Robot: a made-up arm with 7 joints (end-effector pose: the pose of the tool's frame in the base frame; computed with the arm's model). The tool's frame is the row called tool.
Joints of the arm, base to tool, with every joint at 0 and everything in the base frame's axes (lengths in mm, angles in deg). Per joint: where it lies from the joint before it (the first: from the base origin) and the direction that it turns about. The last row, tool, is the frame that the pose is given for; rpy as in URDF.
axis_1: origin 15 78 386 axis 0 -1 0
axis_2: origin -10 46 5 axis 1 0 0
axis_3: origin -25 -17 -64 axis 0 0 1
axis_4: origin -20 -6 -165 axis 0 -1 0
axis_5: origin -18 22 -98 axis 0 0 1
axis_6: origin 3 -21 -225 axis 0 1 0
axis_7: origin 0 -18 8 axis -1 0 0
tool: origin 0 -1 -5 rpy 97.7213 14.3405 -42.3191
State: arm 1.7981 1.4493 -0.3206 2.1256 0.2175 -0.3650 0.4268
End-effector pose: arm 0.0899 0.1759 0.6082 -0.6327 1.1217 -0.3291
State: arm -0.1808 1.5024 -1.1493 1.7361 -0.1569 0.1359 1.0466
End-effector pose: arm 0.0195 0.3008 0.0739 0.1489 -1.4471 -1.9160
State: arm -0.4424 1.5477 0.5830 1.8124 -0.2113 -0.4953 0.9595
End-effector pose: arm 0.2723 0.3060 0.4012 -0.8067 2.0083 1.3267
Working (the frame after each row of the table, in the pose's form):
after axis_1: 0.0150 0.0780 0.3860 0.0000 0.4424 0.0000
after axis_2: 0.0081 0.1240 0.3948 1.5202 0.3498 -0.3419
after axis_3: -0.0224 0.1876 0.3888 1.5478 -0.1012 0.1190
after axis_4: -0.0430 0.3522 0.3766 1.1943 -1.4875 -1.3045
after axis_5: 0.0525 0.3479 0.4125 1.3811 -1.3901 -1.4429
after axis_6: 0.2726 0.2979 0.4232 1.0588 -1.6853 -1.8672
after axis_7: 0.2699 0.3064 0.4057 0.6257 -0.5864 -2.2540

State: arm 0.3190 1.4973 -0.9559 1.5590 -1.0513 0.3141 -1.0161
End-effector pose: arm 0.2283 0.3831 0.1633 -0.7576 1.1417 0.2651
Working (the frame after each row of the table, in the pose's form):
after axis_1: 0.0150 0.0780 0.3860 0.0000 -0.3190 0.0000
after axis_2: 0.0039 0.1240 0.3876 1.4836 -0.2569 0.2387
after axis_3: -0.0130 0.1866 0.3592 1.4529 0.4598 -0.5289
after axis_4: -0.0288 0.3521 0.3547 0.6762 -0.7766 -1.4283
after axis_5: 0.0632 0.3662 0.3131 1.1698 -0.3990 -2.3588
after axis_6: 0.2365 0.3716 0.1681 1.5087 -0.2895 -2.1248
after axis_7: 0.2240 0.3858 0.1628 -1.8646 1.4476 1.9304

